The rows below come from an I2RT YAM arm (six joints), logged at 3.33 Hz.
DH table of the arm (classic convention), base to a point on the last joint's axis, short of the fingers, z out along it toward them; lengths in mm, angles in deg. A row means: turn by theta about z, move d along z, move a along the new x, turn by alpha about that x. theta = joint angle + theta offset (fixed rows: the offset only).
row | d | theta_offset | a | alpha
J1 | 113.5 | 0 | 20 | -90
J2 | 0 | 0 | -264 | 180
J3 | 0 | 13.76 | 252.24 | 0
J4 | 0 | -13.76 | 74 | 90
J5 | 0 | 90 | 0 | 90
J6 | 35.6 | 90 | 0 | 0
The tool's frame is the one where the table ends.
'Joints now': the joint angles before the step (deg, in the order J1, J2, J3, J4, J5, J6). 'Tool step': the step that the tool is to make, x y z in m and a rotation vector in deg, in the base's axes. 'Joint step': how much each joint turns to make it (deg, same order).
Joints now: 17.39 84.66 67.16 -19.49 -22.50 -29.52
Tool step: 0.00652 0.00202 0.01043 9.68 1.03 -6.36
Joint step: 0.00 -0.02 0.00 6.67 0.00 12.42
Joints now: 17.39 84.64 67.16 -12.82 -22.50 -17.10
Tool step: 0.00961 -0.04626 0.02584 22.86 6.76 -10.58
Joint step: -8.83 -2.10 0.01 7.85 -8.62 24.98
